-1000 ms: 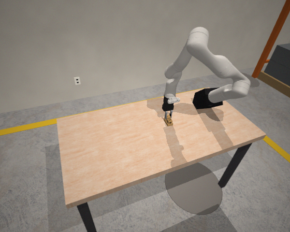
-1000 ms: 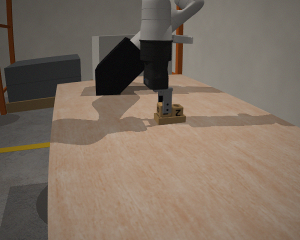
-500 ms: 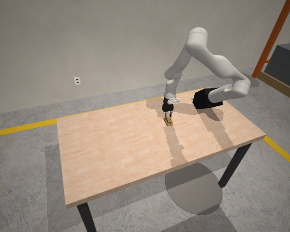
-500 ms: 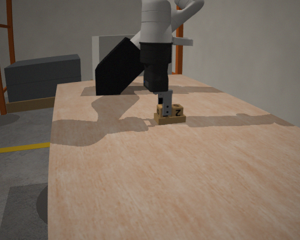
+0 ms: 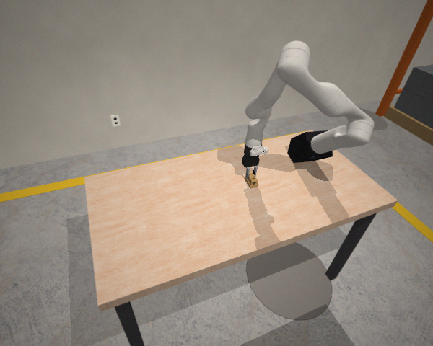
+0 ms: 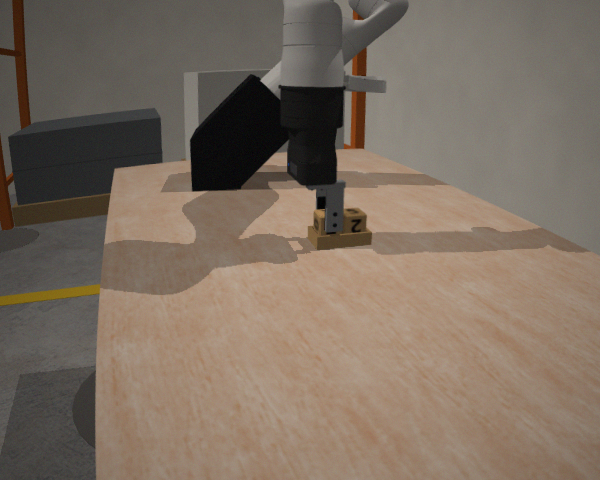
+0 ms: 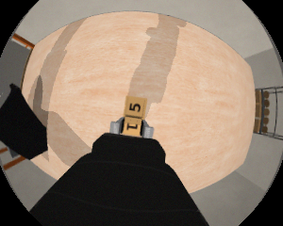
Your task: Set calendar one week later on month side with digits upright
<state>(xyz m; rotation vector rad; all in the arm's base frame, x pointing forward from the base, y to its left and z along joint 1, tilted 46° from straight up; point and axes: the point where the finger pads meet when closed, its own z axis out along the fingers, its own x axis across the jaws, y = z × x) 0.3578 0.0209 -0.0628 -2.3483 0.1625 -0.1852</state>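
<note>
Right now my hand is 30 mm above the wooden tray and 20 mm to the right of it.
</note>
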